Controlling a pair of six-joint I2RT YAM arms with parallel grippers.
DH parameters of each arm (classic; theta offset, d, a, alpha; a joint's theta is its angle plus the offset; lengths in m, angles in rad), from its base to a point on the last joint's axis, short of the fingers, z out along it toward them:
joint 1: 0 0.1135 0.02 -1.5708
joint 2: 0 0 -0.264 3.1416
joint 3: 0.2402 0 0.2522 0
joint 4: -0.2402 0 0.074 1.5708
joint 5: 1.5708 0 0 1.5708
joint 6: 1.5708 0.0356 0 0
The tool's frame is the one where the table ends.
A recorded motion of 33 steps. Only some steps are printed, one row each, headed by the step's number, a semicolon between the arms.
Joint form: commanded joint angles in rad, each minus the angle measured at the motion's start. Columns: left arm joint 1, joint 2, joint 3, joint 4, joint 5, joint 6; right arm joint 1, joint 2, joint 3, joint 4, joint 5, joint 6.
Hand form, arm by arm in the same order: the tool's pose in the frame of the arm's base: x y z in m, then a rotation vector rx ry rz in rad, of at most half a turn. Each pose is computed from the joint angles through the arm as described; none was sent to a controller.
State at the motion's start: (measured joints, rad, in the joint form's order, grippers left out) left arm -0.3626 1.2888 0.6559 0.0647 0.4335 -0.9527; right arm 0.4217 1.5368 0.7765 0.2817 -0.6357 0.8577
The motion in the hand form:
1: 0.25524 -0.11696 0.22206 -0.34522 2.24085 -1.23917; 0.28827 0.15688 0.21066 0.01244 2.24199 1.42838
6: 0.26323 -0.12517 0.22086 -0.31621 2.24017 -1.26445; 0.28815 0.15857 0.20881 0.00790 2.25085 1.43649
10: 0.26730 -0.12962 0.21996 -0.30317 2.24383 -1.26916; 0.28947 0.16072 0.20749 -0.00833 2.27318 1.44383
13: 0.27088 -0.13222 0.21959 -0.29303 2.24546 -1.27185; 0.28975 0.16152 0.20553 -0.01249 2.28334 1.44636
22: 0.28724 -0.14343 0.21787 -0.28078 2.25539 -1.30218; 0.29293 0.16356 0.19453 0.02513 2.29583 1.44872
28: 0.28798 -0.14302 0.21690 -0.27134 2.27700 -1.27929; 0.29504 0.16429 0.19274 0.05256 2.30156 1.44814
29: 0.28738 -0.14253 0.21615 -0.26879 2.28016 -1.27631; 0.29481 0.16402 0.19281 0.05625 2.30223 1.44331
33: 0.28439 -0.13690 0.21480 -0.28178 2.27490 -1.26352; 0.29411 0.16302 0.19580 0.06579 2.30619 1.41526
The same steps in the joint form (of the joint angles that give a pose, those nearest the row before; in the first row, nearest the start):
1: -0.0114 0.0297 0.0270 0.0804 0.0208 -0.0025; 0.0107 0.0146 0.0258 0.0234 -0.0173 0.0073
6: -0.0262 0.0788 0.0533 0.1143 0.0343 -0.0039; 0.0150 0.0216 0.0265 0.0239 -0.0237 0.0091
10: -0.0347 0.1042 0.0692 0.1240 0.0358 -0.0016; 0.0179 0.0337 0.0409 -0.0003 -0.0399 -0.0017
13: -0.0377 0.1233 0.0829 0.1295 0.0391 0.0024; 0.0192 0.0407 0.0427 -0.0048 -0.0453 -0.0048
22: -0.0481 0.2073 0.1468 0.1508 0.0585 -0.0088; 0.0216 0.0784 0.0332 0.0374 -0.0345 0.0210
28: -0.0462 0.2114 0.1570 0.1186 0.0566 0.0135; 0.0216 0.0898 0.0382 0.0420 -0.0257 0.0383
29: -0.0455 0.2100 0.1540 0.1164 0.0573 0.0175; 0.0215 0.0880 0.0374 0.0395 -0.0213 0.0379
33: -0.0333 0.1919 0.1324 0.1185 0.0528 0.0211; 0.0215 0.0749 0.0428 0.0110 -0.0002 0.0283

